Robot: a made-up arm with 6 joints.
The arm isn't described. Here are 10 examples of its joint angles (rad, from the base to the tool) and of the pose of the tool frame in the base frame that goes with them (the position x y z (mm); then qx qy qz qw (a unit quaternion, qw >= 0)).
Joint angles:
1: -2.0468 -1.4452 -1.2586 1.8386 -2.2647 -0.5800
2: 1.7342 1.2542 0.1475 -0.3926 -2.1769 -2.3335
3: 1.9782 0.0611 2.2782 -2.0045 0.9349 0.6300
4: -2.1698 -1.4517 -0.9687 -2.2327 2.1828 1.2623
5: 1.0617 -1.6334 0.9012 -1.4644 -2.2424 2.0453
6: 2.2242 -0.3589 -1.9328 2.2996 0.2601 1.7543
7: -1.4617 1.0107 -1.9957 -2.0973 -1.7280 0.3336
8: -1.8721 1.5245 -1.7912 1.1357 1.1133 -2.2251
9: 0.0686 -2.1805 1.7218 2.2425 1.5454 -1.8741
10: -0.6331 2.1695 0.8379 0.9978 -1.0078 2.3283
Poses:
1: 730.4 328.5 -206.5 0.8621 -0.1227 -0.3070 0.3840
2: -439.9 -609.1 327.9 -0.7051 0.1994 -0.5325 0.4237
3: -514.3 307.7 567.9 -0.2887 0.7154 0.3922 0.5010
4: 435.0 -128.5 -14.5 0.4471 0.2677 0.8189 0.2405
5: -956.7 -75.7 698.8 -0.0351 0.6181 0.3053 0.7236
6: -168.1 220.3 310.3 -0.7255 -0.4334 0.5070 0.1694
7: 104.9 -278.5 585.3 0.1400 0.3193 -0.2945 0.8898
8: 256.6 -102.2 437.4 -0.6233 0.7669 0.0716 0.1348
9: -337.0 -1111.5 140.2 -0.5302 0.7863 -0.1163 0.2951
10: 567.6 -221.2 488.1 0.1493 -0.8336 -0.4906 0.2051
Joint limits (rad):
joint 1: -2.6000..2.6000
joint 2: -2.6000..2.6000
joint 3: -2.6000..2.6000
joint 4: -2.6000..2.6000
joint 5: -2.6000..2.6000
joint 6: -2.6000..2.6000
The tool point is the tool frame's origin. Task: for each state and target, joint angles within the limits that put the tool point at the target. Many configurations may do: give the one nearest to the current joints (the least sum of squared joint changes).
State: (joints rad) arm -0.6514 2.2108 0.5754 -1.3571 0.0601 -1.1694
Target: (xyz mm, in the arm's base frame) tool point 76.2 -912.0 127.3
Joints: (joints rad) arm 0.0158 2.3817 -0.0048 -1.3845 0.0788 -0.9520
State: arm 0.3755 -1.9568 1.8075 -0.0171 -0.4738 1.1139
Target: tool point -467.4 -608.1 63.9
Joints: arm 0.0572 -1.4002 1.6908 -0.0867 -0.6946 1.0995
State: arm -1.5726 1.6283 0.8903 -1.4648 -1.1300 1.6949
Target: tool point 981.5 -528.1 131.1
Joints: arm -0.8948 1.6839 0.9982 -1.7093 -1.1563 1.6837
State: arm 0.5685 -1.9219 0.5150 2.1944 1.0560 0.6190
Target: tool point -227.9 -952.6 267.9
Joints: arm 0.0235 -1.8936 1.2468 2.0740 1.0335 0.5045
